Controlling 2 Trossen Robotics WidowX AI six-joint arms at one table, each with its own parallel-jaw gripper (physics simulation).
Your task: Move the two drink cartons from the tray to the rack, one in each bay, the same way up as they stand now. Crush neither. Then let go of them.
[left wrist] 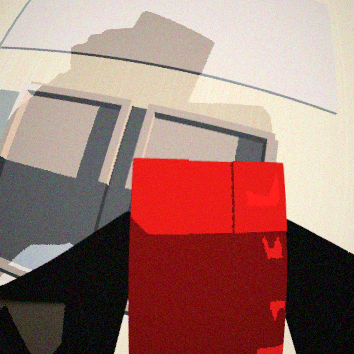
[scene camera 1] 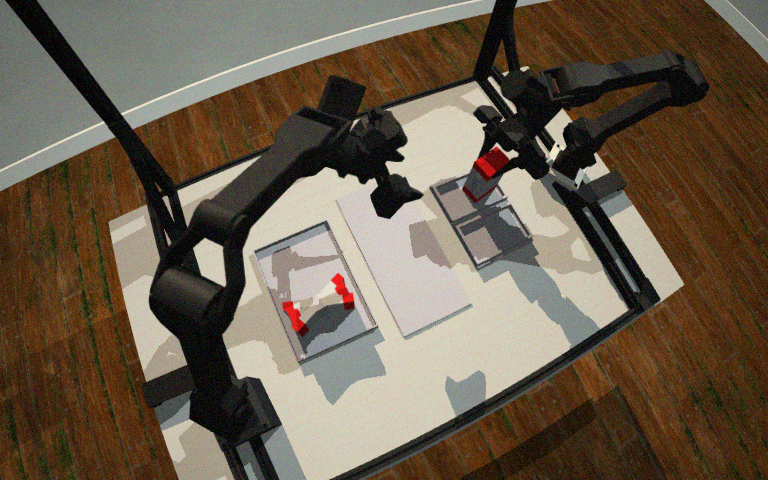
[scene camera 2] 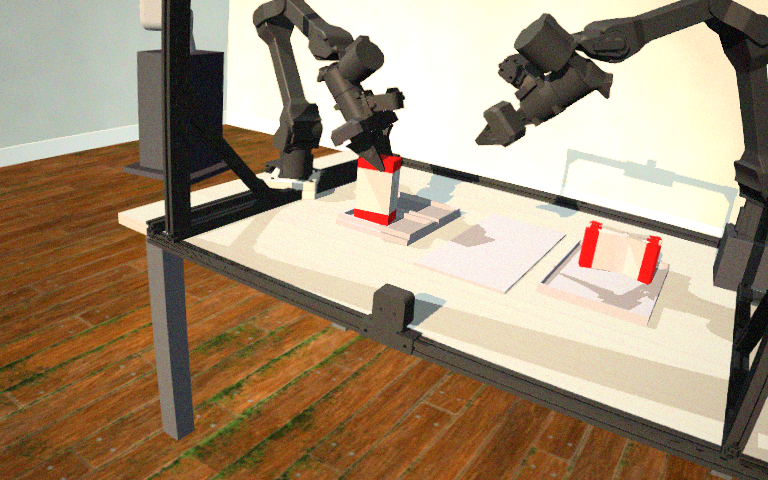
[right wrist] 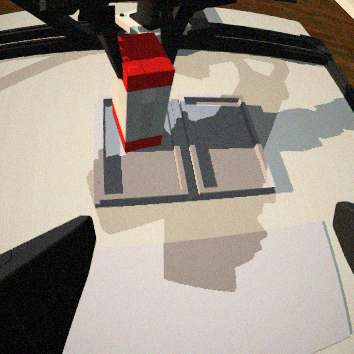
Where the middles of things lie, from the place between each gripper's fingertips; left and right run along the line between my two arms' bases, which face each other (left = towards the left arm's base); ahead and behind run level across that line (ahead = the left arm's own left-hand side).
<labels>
I see my right gripper 40 mm short of the pale mat (scene camera 1: 419, 285), 40 mm to the left of it and 210 mm above it. From my right hand the other things lie so: tray (scene camera 1: 298, 266) 240 mm to the right, 200 mm below.
Right now the pale mat is 22 cm to the right of my left hand, 11 cm below it and 1 cm ahead of it. Also, from my left hand: tray: 42 cm to the right, 10 cm below, 4 cm behind.
</labels>
